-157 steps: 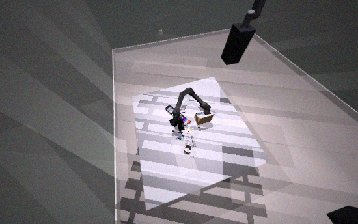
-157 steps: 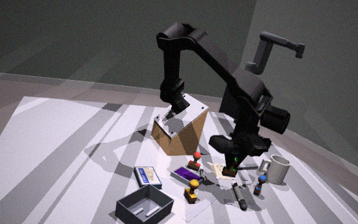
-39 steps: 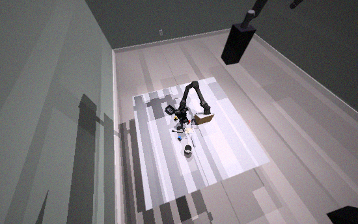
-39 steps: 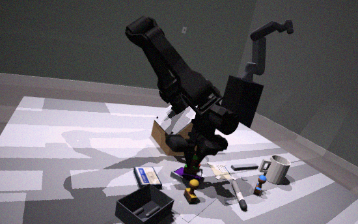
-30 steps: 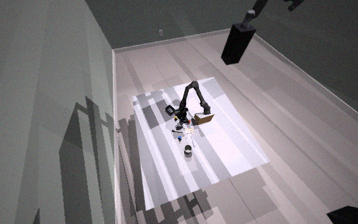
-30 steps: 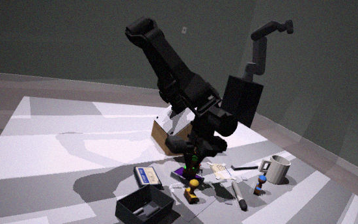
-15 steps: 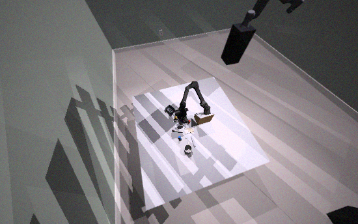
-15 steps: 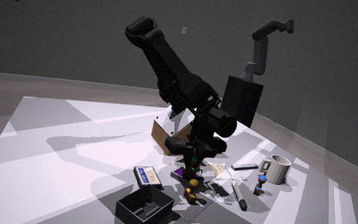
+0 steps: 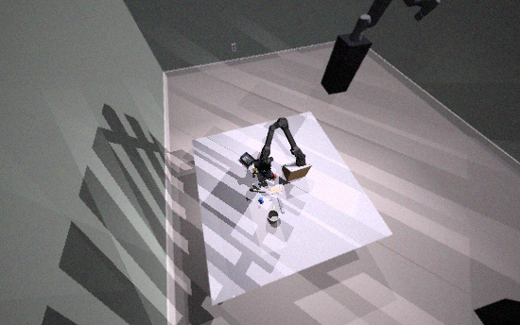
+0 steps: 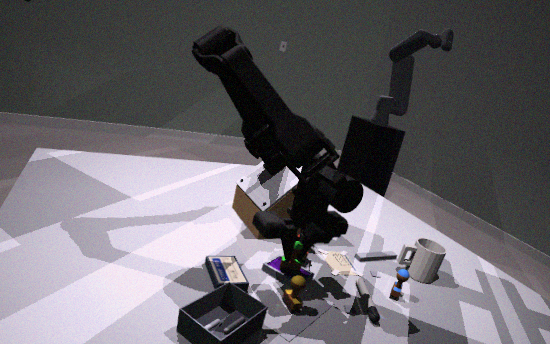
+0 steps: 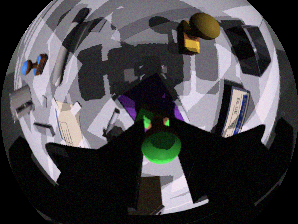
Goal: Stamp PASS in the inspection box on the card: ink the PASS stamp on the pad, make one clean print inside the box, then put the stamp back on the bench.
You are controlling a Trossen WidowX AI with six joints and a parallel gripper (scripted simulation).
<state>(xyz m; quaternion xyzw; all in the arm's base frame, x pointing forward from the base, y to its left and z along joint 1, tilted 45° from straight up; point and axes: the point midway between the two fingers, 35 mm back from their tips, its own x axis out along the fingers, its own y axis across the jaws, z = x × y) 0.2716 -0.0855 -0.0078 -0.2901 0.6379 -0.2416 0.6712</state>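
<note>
Now: gripper tip right at the green-knobbed stamp. The rest, counted from my gripper tip: yellow-knobbed stamp: 9 cm ahead, 4 cm to the right, 2 cm below; purple ink pad: 3 cm below; red-knobbed stamp: 6 cm behind, 5 cm to the left, 2 cm below.
</note>
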